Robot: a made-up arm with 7 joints. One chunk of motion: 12 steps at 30 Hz.
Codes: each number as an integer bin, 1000 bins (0 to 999) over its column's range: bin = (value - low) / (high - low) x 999, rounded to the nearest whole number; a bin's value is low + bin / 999 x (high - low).
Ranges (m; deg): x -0.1..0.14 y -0.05..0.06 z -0.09..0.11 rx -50..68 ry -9..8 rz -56..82
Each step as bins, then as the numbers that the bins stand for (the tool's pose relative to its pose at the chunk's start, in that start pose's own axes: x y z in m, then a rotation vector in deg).
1 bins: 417 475 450 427 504 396
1 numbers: 0.0002 0.0023 0.0001 0.44 -0.42 -1.30
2 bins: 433 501 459 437 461 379
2 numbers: 0.0040 0.0052 0.0019 1.62 -1.16 -3.65
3 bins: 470 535 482 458 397 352
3 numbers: 0.0129 0.0089 0.0065 4.10 -2.24 -7.38
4 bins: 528 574 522 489 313 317
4 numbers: 0.0268 0.0132 0.0145 7.76 -3.67 -12.21
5 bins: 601 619 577 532 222 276
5 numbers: 0.0444 0.0182 0.0255 12.84 -5.22 -17.87
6 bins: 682 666 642 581 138 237
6 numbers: 0.0638 0.0233 0.0385 18.63 -6.65 -23.26
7 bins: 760 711 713 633 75 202
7 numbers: 0.0826 0.0283 0.0527 24.77 -7.72 -28.10
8 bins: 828 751 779 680 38 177
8 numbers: 0.0989 0.0327 0.0660 30.32 -8.35 -31.55
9 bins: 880 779 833 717 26 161
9 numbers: 0.1114 0.0358 0.0768 34.69 -8.56 -33.76
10 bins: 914 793 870 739 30 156
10 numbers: 0.1196 0.0373 0.0842 37.29 -8.49 -34.45
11 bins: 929 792 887 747 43 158
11 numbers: 0.1232 0.0372 0.0876 38.23 -8.27 -34.17
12 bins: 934 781 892 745 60 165
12 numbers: 0.1244 0.0360 0.0886 38.00 -7.98 -33.21
